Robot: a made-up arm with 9 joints. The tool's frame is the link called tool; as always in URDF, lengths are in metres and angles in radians. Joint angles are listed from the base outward. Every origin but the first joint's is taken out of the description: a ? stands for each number. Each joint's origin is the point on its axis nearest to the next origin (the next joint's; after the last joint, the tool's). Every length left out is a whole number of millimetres.
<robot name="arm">
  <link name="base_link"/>
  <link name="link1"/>
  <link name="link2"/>
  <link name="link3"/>
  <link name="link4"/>
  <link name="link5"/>
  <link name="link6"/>
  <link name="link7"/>
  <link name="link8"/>
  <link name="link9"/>
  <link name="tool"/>
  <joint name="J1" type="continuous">
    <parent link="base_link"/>
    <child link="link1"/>
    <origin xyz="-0.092 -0.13 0.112" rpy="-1.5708 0 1.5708"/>
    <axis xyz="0 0 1"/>
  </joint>
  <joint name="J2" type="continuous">
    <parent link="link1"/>
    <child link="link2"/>
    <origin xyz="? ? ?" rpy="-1.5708 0 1.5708"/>
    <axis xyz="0 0 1"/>
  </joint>
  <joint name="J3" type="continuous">
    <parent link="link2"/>
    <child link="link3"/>
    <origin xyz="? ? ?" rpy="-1.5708 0 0"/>
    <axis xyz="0 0 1"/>
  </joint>
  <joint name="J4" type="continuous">
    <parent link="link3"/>
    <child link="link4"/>
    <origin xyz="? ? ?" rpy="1.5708 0 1.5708"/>
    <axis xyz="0 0 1"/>
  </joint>
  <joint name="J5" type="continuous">
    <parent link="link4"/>
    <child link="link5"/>
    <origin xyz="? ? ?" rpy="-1.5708 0 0"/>
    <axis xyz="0 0 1"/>
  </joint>
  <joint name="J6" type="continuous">
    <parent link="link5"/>
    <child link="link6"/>
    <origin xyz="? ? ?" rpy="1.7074 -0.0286 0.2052"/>
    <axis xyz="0 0 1"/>
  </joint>
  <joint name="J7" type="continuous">
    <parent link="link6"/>
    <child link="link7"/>
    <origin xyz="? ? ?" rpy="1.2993 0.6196 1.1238"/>
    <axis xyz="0 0 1"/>
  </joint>
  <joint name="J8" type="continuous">
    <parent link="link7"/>
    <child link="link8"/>
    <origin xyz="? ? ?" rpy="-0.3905 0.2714 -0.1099"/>
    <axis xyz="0 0 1"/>
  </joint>
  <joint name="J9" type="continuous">
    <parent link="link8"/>
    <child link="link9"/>
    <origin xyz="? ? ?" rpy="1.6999 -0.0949 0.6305"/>
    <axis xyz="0 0 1"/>
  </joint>
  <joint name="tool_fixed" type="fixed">
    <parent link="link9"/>
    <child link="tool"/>
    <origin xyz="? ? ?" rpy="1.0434 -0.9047 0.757"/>
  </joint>
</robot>
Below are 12 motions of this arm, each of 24 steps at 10 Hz.
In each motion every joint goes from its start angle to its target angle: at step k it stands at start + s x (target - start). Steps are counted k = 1, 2, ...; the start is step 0. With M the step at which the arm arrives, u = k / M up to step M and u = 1 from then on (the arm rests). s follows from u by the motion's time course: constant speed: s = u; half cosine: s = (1 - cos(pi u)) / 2; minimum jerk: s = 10 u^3 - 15 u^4 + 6 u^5.
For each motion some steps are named. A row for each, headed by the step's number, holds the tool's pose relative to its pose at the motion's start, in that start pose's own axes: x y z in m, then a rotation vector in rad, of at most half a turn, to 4 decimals.
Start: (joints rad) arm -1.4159 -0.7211 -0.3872 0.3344 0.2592 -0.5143 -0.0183 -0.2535 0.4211
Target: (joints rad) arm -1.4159 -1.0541 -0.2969 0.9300 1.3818 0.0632 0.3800 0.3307 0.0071
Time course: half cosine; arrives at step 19
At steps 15, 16, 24:
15: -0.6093 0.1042 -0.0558 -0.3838 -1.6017 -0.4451
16: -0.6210 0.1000 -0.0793 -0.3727 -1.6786 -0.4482
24: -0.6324 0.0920 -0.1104 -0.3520 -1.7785 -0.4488

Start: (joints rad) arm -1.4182 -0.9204 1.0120 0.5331 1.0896 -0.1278 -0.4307 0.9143 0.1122
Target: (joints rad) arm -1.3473 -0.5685 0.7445 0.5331 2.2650 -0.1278 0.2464 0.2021 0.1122
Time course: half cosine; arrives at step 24
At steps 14, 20, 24:
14: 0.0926 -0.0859 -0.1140 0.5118 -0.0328 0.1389
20: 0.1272 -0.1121 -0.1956 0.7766 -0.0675 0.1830
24: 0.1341 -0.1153 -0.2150 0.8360 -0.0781 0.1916

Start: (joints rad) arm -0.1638 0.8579 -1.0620 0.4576 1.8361 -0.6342 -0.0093 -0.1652 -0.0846
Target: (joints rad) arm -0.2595 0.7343 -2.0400 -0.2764 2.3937 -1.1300 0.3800 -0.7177 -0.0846
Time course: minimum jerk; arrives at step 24
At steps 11, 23, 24:
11: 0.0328 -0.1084 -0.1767 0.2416 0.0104 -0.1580
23: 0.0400 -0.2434 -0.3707 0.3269 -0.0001 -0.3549
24: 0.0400 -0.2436 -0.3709 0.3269 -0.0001 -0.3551

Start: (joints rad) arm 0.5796 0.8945 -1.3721 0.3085 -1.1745 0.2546 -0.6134 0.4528 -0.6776
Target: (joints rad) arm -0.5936 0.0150 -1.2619 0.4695 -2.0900 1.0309 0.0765 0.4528 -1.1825
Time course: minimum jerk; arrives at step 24
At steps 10, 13, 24:
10: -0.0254 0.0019 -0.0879 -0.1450 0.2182 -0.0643
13: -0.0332 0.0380 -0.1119 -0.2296 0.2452 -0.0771
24: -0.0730 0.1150 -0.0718 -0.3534 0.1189 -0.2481

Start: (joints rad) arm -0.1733 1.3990 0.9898 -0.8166 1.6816 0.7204 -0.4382 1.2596 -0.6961
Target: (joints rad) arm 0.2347 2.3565 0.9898 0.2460 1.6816 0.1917 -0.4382 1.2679 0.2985
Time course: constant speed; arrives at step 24
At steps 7, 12, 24:
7: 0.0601 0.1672 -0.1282 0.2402 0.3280 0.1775
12: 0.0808 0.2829 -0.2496 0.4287 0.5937 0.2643
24: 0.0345 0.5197 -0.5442 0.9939 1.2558 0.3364

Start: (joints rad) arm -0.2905 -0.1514 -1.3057 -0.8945 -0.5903 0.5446 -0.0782 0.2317 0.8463
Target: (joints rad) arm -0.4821 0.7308 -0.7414 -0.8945 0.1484 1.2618 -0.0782 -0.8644 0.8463
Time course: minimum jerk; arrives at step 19
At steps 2, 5, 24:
2: 0.0000 0.0019 0.0038 -0.0140 -0.0093 0.0061
5: -0.0078 0.0259 0.0427 -0.1707 -0.1091 0.0625
24: -0.2767 0.1837 -0.0372 -1.3890 -0.8161 -0.0701

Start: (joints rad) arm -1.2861 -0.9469 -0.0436 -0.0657 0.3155 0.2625 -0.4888 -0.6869 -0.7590
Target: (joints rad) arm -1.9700 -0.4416 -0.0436 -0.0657 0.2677 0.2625 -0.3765 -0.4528 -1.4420
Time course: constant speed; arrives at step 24
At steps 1, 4, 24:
1: -0.0182 -0.0077 0.0029 -0.0036 -0.0366 -0.0263
4: -0.0751 -0.0283 0.0083 -0.0158 -0.1434 -0.1096
24: -0.4833 -0.0284 -0.0852 -0.1455 -0.7142 -0.8140

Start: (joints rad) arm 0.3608 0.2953 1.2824 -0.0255 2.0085 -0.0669 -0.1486 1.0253 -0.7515
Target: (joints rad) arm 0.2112 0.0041 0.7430 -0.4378 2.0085 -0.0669 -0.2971 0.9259 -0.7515
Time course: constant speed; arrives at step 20
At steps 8, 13, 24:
8: -0.0413 0.0300 0.0202 -0.1297 -0.0869 0.0606
13: -0.0736 0.0458 0.0305 -0.2068 -0.1630 0.0969
24: -0.1270 0.0628 0.0399 -0.3077 -0.2955 0.1427

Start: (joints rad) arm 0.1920 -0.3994 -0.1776 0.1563 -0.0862 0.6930 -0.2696 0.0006 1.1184
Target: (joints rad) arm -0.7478 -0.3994 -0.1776 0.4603 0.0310 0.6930 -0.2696 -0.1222 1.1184
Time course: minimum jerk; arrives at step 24
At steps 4, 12, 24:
4: -0.0048 -0.0088 -0.0036 0.0080 -0.0233 0.0200
12: -0.0489 -0.1331 -0.0774 0.1275 -0.3377 0.2582
24: -0.0399 -0.2658 -0.2108 0.2939 -0.6856 0.4646

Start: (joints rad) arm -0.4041 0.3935 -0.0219 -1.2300 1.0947 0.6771 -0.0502 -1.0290 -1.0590
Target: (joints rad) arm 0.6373 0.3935 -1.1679 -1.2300 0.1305 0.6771 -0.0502 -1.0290 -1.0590
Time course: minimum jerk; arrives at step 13
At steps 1, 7, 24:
1: 0.0048 0.0030 0.0001 -0.0035 0.0079 0.0063
7: 0.2350 0.4352 -0.4481 -0.2198 1.2660 0.8066
24: -0.2451 0.4887 -0.6607 -0.0340 2.3841 1.1452

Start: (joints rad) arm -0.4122 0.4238 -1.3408 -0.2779 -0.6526 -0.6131 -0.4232 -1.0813 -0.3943
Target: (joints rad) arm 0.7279 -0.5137 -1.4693 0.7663 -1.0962 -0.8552 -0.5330 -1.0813 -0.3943
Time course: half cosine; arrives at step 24
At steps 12, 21, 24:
12: -0.2230 -0.0583 -0.2898 0.6757 0.3527 -0.2008
21: -0.5571 0.0687 -0.4692 1.2554 0.7492 -0.4285
24: -0.5876 0.0853 -0.4744 1.2998 0.7850 -0.4481

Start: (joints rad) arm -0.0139 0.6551 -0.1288 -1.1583 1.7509 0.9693 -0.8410 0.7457 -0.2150
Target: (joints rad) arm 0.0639 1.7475 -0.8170 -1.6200 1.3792 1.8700 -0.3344 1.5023 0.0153
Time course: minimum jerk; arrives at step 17
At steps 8, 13, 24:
8: 0.0135 0.2988 0.2736 -0.6661 -0.1185 -0.0041
13: -0.1801 0.5656 0.3557 -0.8050 -0.8024 0.3372
24: -0.2201 0.5677 0.3508 -0.7350 -0.9422 0.4375

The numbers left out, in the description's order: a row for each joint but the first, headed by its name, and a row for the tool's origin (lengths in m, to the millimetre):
J2: 0.059 0.016 0
J3: 0.036 -0.132 0
J4: 0.158 -0.37 0
J5: 0.146 -0.057 0
J6: -0.161 0.139 0
J7: 0.111 -0.018 0
J8: 0.023 0.045 0
J9: 0.161 0.165 0
tool: 0.245 0.018 0

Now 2 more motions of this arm.
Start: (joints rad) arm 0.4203 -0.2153 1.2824 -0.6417 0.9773 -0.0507 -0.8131 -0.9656 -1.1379
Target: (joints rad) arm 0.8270 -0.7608 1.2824 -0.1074 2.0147 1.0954 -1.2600 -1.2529 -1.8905
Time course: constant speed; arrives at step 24
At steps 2, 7, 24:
2: 0.0556 0.0490 0.0566 -0.1338 -0.0716 0.1623
7: 0.1405 0.2175 0.1866 -0.4146 -0.2985 0.5570
24: -0.1038 0.6430 0.4380 -0.8861 -1.3409 1.5501

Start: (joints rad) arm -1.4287 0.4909 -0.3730 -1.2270 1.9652 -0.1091 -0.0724 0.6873 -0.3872
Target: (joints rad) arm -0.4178 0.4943 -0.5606 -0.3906 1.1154 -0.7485 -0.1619 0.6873 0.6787
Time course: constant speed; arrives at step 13
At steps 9, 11, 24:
9: 0.0781 0.2068 -0.2833 -0.4645 0.7951 0.0209
11: 0.0640 0.1793 -0.3256 -0.5258 0.9438 -0.1982
24: 0.0363 0.1451 -0.3433 -0.5472 1.0356 -0.4776

